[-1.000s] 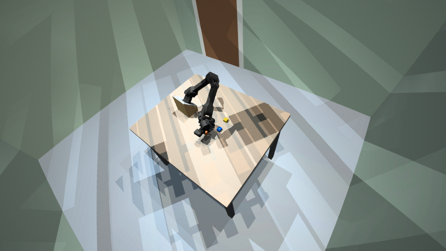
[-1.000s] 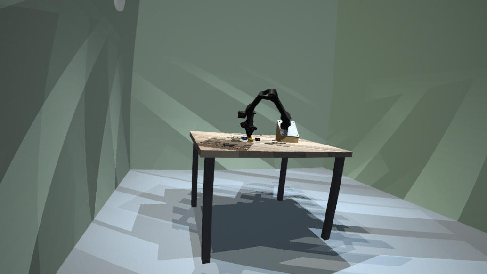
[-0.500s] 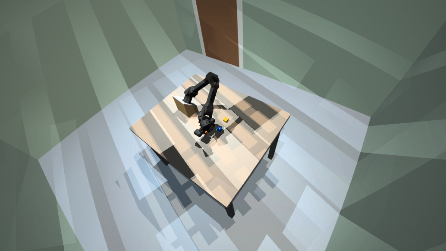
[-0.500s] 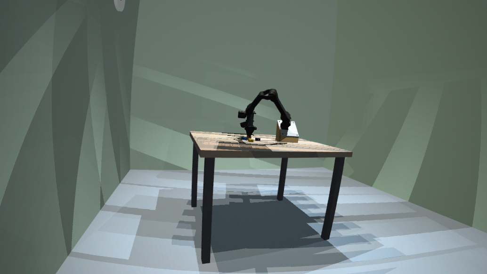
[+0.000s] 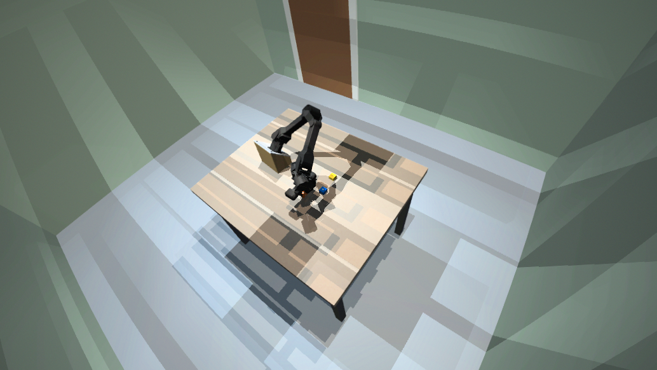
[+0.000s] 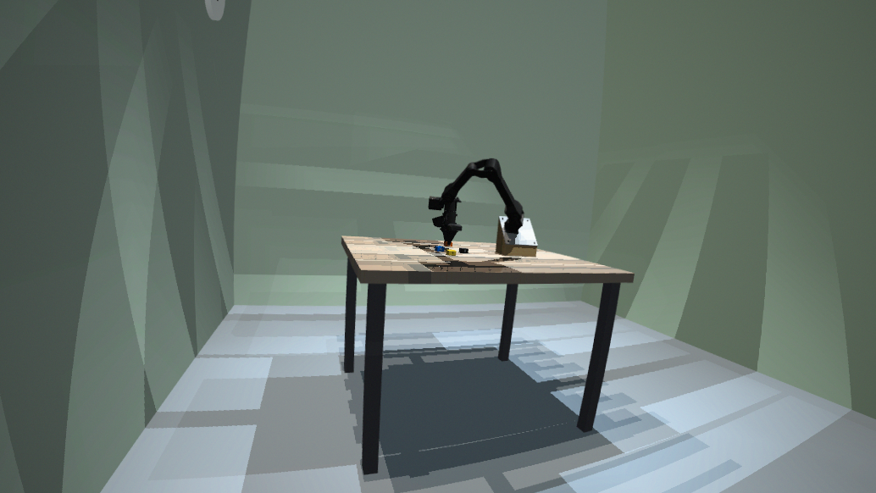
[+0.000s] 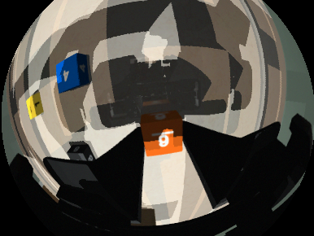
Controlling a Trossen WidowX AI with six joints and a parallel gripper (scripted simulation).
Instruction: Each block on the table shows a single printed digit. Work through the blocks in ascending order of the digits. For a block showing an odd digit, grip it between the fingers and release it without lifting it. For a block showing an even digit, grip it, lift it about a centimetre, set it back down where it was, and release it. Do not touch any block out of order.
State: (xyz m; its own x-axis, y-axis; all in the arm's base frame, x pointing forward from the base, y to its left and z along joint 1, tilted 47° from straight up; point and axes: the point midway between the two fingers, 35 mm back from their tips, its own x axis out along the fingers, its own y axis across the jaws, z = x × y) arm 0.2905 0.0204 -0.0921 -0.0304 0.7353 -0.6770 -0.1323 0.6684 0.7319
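Right now the black block is 5 cm behind my gripper tip, 10 cm to the left of it and 1 cm below it. The rest, counted from my gripper tip: yellow block 3 cm ahead, 19 cm to the left, 1 cm below; then orange block right at my gripper tip; then blue block 5 cm ahead, 9 cm to the left, 1 cm below.
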